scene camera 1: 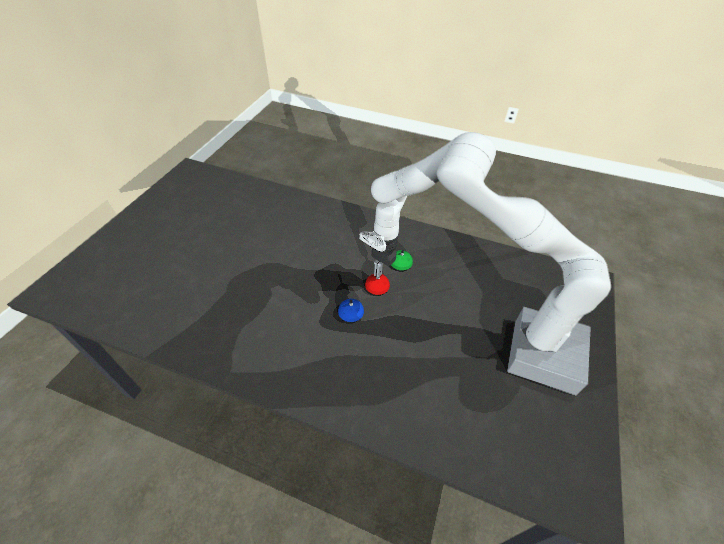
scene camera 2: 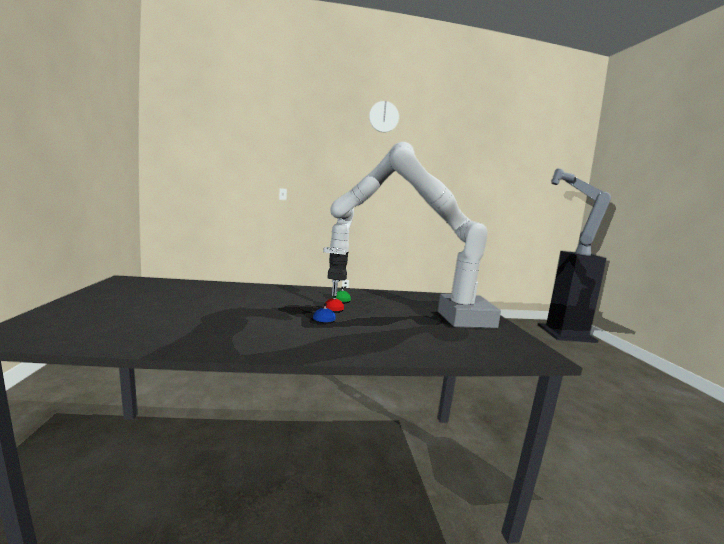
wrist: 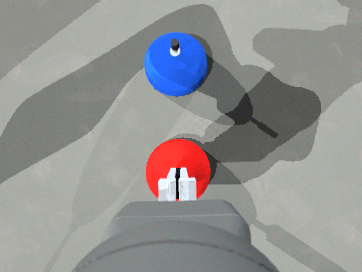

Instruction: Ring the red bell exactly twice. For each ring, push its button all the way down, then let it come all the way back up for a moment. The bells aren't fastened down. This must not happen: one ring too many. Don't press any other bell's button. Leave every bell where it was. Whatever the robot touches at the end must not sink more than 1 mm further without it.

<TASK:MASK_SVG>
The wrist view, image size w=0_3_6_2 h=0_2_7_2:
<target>my gripper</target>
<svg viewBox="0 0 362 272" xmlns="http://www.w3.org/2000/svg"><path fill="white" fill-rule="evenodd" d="M279 270L261 251L251 244L249 225L232 204L220 199L197 200L196 179L189 178L186 167L170 168L167 178L159 179L159 201L134 201L125 205L105 228L103 242L91 250L71 272L279 272Z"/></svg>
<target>blue bell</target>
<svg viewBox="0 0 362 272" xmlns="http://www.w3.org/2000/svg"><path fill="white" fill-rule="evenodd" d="M174 32L162 35L153 41L146 53L145 70L146 76L155 90L177 98L198 89L206 75L207 59L203 47L196 39L184 33Z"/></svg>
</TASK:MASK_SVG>
